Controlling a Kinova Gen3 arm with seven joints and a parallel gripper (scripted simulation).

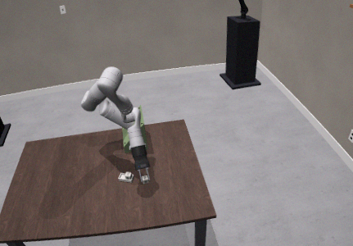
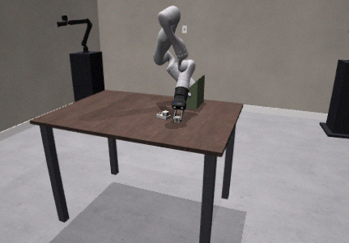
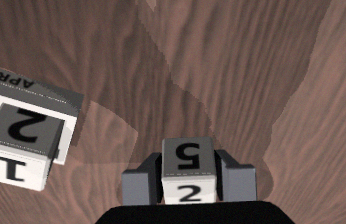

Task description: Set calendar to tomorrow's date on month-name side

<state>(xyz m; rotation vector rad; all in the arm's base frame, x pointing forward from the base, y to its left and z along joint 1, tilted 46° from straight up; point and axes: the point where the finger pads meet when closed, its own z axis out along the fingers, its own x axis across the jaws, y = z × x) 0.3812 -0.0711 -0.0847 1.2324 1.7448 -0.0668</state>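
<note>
The digit cube lies 10 mm below my hand and 10 mm ahead of it. The rest, counted from my hand: white calendar tray (100 mm to the right, 40 mm behind, 10 mm below); then white cube (80 mm to the right, 30 mm behind).
</note>
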